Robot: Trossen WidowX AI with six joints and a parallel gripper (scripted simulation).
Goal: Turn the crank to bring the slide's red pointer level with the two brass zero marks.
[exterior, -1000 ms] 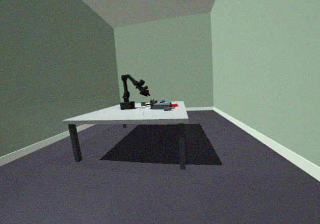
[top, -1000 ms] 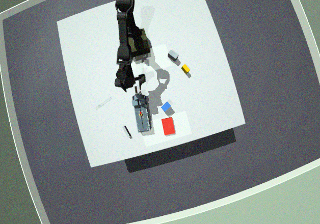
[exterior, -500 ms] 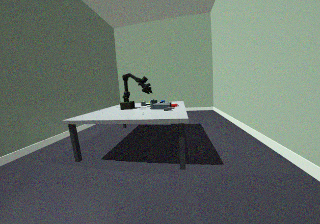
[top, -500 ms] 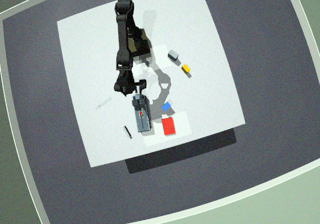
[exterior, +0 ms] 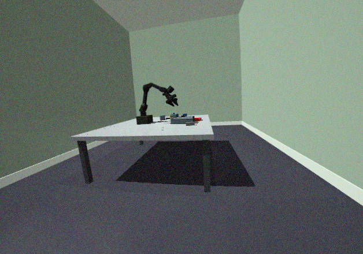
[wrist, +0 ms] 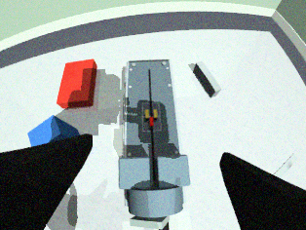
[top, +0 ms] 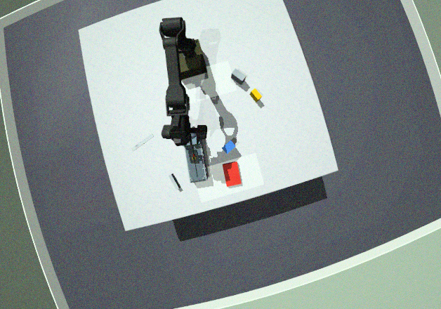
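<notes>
Right now the crank handle is 11 cm behind my gripper tip, 2 cm to the left of it and 14 cm below it. Round my gripper tip: grey bar 15 cm ahead, 18 cm to the right, 19 cm below; red pointer 6 cm ahead, 1 cm to the right, 12 cm below; blue block 9 cm ahead, 17 cm to the left, 16 cm below.
</notes>
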